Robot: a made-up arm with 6 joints.
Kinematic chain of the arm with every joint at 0, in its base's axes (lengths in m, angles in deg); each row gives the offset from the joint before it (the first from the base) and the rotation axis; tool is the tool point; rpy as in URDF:
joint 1: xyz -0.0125 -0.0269 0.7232 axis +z
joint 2: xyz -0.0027 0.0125 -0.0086 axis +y
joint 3: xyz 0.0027 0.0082 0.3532 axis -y
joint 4: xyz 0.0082 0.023 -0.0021 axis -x
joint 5: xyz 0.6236 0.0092 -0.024 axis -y
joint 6: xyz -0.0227 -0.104 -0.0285 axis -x
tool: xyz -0.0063 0.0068 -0.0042 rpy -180 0 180
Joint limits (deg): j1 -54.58..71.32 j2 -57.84..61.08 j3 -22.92..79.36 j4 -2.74..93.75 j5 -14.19..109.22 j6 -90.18..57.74
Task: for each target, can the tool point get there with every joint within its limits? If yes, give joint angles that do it. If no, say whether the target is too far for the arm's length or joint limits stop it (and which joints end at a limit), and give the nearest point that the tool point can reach.
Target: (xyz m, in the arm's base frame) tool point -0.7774 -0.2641 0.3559
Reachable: no: joint limits stop it (at a limit: joint 2, joint 3, joint 4, joint 5, joint 6) | nearest point -0.7783 -0.2644 1.2387 | short by 0.883 m
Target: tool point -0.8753 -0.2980 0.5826
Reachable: no: joint limits stop it (at a limit: joint 2, joint 3, joint 4, joint 5, joint 6) | nearest point -0.7774 -0.2672 1.2387 | short by 0.664 m
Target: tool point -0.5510 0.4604 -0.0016
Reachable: no: joint limits stop it (at a limit: joint 1, joint 2, joint 3, joint 4, joint 5) | nearest point 0.1283 0.4217 0.2211 | short by 0.716 m
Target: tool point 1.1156 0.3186 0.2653
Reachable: no: too far | nearest point 0.8143 0.2263 0.4885 | short by 0.386 m
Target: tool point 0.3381 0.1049 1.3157
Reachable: yes | joints 29.87 -34.50 -4.10 23.87 70.11 -38.11
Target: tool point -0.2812 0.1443 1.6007
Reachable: yes | joints -36.97 -34.94 58.85 80.47 -2.68 -4.39
